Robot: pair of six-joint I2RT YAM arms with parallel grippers.
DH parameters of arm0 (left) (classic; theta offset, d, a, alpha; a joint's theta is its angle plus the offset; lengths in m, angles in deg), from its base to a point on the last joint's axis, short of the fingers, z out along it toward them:
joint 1: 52.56 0.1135 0.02 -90
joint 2: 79.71 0 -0.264 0
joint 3: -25.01 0 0.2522 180
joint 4: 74.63 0 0.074 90
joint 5: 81.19 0 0 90
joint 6: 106.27 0.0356 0 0
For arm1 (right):
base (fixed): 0 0 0 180
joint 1: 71.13 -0.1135 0.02 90
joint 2: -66.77 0 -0.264 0
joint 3: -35.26 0 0.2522 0
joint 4: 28.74 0 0.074 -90
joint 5: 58.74 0 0 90
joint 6: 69.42 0.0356 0 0
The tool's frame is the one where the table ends.
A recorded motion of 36 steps. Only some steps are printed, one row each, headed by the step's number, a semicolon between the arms.
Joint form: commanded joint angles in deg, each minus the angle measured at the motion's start. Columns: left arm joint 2, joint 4, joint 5, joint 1, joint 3, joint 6; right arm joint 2, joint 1, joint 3, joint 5, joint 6, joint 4.
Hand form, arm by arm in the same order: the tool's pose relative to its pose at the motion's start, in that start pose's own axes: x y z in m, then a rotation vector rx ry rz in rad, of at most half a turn. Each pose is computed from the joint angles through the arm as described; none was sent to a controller.
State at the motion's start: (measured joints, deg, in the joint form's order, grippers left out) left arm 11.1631 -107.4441 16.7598 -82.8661 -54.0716 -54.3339; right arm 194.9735 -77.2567 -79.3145 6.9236 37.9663 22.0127
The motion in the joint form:
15: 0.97 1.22 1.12 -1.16 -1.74 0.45; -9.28 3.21 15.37 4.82 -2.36 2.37
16: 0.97 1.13 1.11 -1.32 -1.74 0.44; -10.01 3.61 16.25 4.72 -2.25 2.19
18: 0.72 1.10 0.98 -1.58 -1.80 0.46; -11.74 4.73 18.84 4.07 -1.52 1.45
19: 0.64 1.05 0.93 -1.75 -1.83 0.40; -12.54 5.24 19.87 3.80 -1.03 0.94
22: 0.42 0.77 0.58 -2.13 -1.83 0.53; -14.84 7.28 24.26 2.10 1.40 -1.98
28: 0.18 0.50 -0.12 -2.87 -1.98 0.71; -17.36 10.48 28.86 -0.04 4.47 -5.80
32: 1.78 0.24 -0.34 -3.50 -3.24 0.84; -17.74 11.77 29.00 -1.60 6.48 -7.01
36: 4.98 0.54 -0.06 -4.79 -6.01 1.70; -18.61 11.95 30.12 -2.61 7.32 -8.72
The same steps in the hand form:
15: -0.0028 -0.0119 0.0022 0.0468 -0.0045 0.0268; 0.0481 -0.0327 -0.0262 0.1330 0.0837 0.0625
16: -0.0020 -0.0126 0.0023 0.0471 -0.0019 0.0283; 0.0500 -0.0349 -0.0294 0.1330 0.0804 0.0703
18: -0.0016 -0.0145 0.0009 0.0507 -0.0048 0.0324; 0.0563 -0.0417 -0.0359 0.1278 0.0754 0.1014
19: -0.0011 -0.0155 0.0004 0.0522 -0.0045 0.0335; 0.0582 -0.0444 -0.0393 0.1246 0.0676 0.1159
22: 0.0003 -0.0172 -0.0006 0.0501 -0.0041 0.0400; 0.0675 -0.0575 -0.0464 0.1024 0.0429 0.1841
28: 0.0024 -0.0211 -0.0019 0.0485 -0.0067 0.0520; 0.0759 -0.0760 -0.0574 0.0731 -0.0040 0.2726
32: 0.0025 -0.0251 0.0048 0.0447 0.0046 0.0605; 0.0729 -0.0814 -0.0630 0.0461 -0.0314 0.3150
36: 0.0016 -0.0356 0.0177 0.0588 0.0206 0.0908; 0.0740 -0.0810 -0.0652 0.0237 -0.0506 0.3202

